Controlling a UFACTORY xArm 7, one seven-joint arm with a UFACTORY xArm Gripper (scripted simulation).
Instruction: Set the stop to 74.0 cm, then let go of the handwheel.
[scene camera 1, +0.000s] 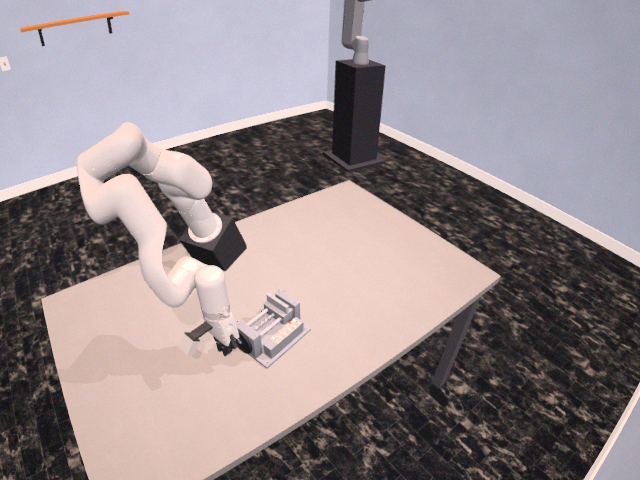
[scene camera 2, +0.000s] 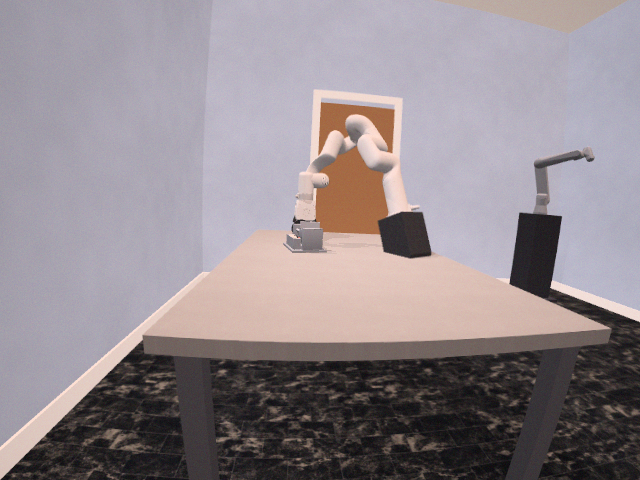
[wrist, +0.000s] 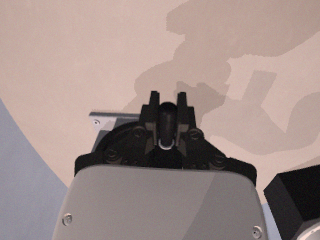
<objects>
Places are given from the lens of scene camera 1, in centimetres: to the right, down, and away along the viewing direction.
my gripper (scene camera 1: 225, 350): -28, 32, 114
slide fixture (scene camera 1: 276, 343): -13, 30, 115
</objects>
